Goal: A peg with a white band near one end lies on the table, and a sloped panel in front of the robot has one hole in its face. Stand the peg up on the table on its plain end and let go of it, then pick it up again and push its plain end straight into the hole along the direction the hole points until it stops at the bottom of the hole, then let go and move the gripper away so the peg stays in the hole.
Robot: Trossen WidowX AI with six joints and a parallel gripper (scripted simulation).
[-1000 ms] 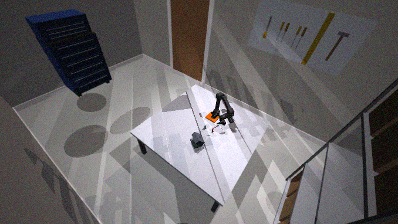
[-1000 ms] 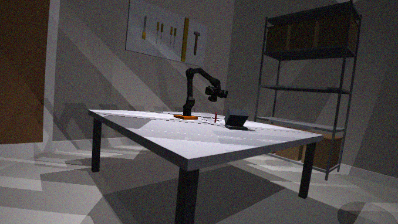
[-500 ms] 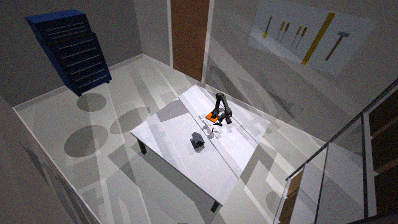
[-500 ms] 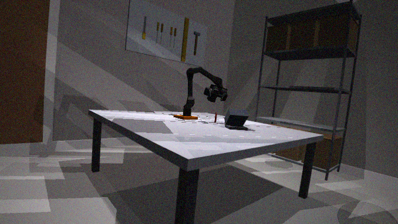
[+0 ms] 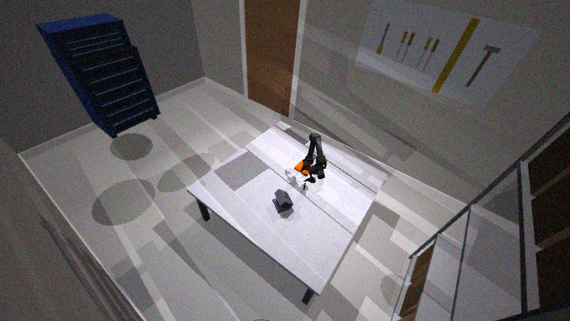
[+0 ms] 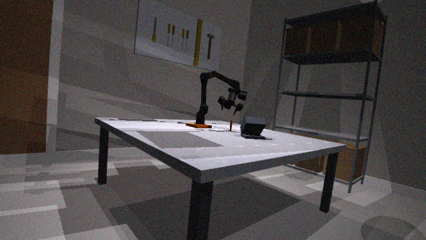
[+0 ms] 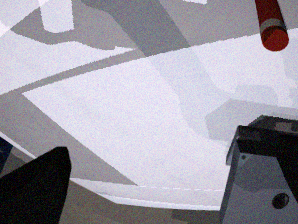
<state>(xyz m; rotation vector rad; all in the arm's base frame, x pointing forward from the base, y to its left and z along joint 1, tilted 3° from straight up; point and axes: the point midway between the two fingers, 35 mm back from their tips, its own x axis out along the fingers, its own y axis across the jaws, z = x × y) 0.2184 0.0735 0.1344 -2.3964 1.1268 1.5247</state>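
The red peg is 10 mm ahead of my gripper tip, 40 mm to the left of it and 80 mm below it. Round my gripper tip: sloped panel 240 mm ahead, 30 mm to the right, 60 mm below.
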